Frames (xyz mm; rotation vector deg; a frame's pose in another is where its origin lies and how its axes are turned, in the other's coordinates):
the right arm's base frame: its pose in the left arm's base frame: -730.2 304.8 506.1 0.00 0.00 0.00
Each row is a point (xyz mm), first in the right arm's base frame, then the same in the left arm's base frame.
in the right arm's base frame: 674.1 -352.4 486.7
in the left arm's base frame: -56.1 -47.6 992.8
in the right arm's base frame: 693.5 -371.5 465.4
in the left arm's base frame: -36.7 -66.7 971.5
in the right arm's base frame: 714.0 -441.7 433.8
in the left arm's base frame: -16.2 -136.9 939.9
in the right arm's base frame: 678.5 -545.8 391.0
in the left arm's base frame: -51.7 -241.0 897.1
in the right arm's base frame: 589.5 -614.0 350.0
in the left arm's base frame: -140.7 -309.2 856.1
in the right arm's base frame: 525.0 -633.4 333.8
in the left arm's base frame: -205.2 -328.6 839.9
